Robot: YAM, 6 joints.
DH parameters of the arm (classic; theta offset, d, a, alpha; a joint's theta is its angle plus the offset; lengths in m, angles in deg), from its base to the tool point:
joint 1: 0 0.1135 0.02 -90
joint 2: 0 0 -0.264 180
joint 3: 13.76 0 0.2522 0
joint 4: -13.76 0 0.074 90
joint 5: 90 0 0 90
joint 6: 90 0.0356 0 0
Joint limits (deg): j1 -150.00..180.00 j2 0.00..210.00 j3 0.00..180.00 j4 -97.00..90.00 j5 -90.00..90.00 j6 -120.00..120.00
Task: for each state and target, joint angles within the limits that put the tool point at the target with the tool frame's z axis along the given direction. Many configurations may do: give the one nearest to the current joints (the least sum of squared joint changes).
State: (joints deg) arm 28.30 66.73 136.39 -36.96 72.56 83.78
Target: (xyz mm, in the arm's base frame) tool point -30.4 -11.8 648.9 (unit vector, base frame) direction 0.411 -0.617 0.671
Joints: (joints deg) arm -12.72 51.59 116.02 -13.09 30.76 83.78
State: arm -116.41 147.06 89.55 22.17 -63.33 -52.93
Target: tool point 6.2 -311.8 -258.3 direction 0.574 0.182 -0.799
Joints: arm -92.56 185.54 94.24 -13.26 -34.40 -52.93
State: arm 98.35 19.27 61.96 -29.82 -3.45 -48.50
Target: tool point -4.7 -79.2 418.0 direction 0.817 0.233 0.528
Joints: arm 68.89 0.11 53.30 -7.29 42.69 -48.50
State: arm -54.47 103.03 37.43 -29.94 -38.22 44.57
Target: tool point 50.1 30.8 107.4 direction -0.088 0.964 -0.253
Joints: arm -3.76 64.65 7.85 -64.04 -72.87 44.57
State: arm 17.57 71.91 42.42 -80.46 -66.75 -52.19
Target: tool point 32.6 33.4 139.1 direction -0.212 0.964 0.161
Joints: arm -1.31 122.48 4.80 -96.87 -73.50 -52.19
